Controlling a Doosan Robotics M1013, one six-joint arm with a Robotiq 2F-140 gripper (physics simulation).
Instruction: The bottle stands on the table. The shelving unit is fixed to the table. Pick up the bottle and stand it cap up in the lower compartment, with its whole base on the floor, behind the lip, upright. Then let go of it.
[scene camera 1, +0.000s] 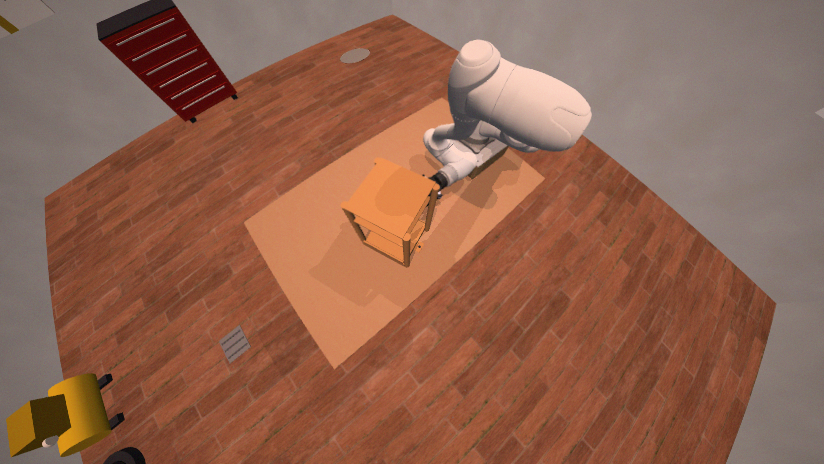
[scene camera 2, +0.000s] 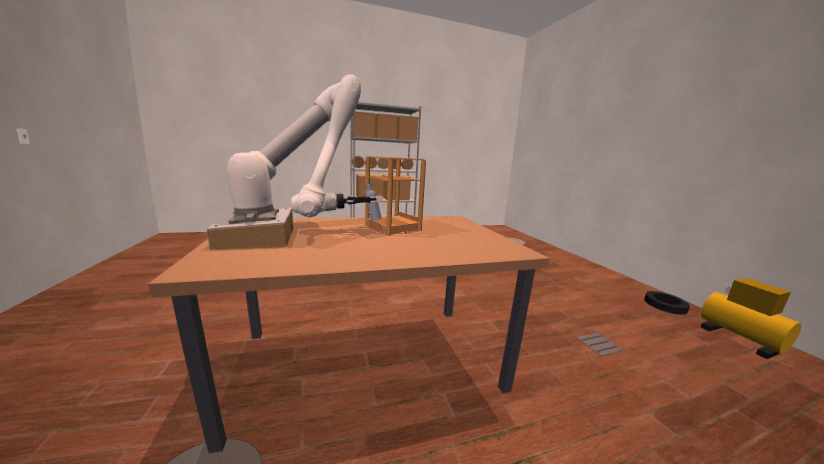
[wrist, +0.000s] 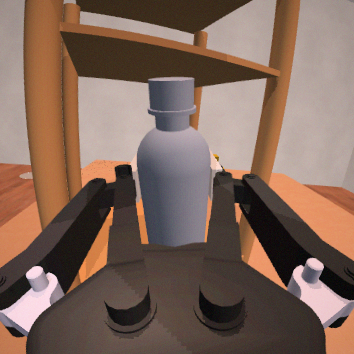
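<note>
The blue-grey bottle is held cap up. In scene camera 2 it leans, its cap toward the arm. My gripper is shut on the bottle's body from the arm's side. The orange-brown shelving unit stands on the table. The bottle is at the unit's side facing the arm, its cap below the middle shelf's level. Its base shows low by the lower floor in scene camera 2; I cannot tell whether it is over the lip. In scene camera 1 the bottle is mostly hidden.
The unit's round posts rise left and right of the bottle in the wrist view, and the middle shelf board lies above and beyond the cap. The table carries the unit and the arm's base block.
</note>
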